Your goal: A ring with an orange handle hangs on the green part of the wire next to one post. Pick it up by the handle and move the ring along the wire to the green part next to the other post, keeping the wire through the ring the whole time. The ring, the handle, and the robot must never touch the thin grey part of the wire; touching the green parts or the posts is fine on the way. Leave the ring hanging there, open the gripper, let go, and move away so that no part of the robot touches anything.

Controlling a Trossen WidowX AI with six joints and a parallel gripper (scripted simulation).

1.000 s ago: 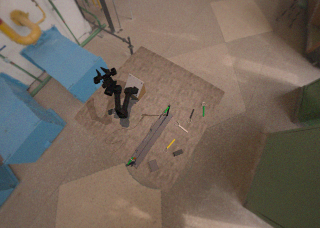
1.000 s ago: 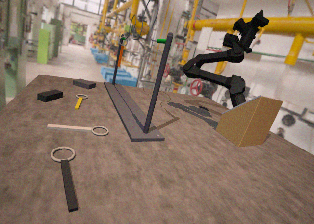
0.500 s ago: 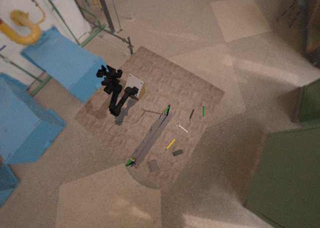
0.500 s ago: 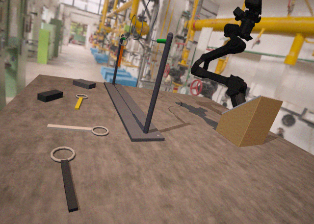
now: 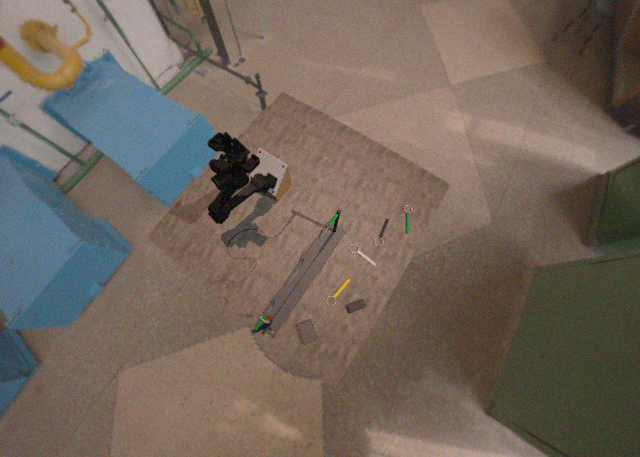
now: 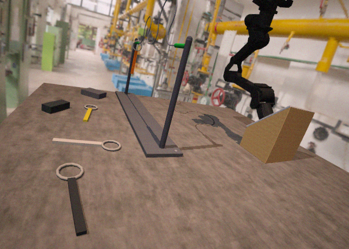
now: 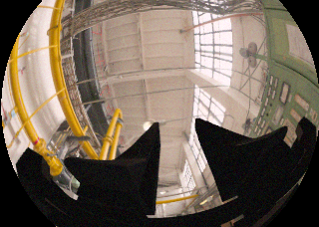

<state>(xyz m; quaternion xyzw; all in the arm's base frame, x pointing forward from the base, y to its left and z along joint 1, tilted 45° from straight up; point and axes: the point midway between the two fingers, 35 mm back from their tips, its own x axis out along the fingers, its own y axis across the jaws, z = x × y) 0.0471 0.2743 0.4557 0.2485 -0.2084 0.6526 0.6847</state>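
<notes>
My gripper tip is now 44 cm above the orange-handled ring, 41 cm to the left of it and 37 cm short of it. Round my gripper tip: yellow-handled ring 68 cm below, 56 cm ahead, 15 cm to the right; dark-handled ring 68 cm below, 58 cm ahead, 26 cm to the left; cream-handled ring 68 cm below, 54 cm ahead, 10 cm to the left.
</notes>
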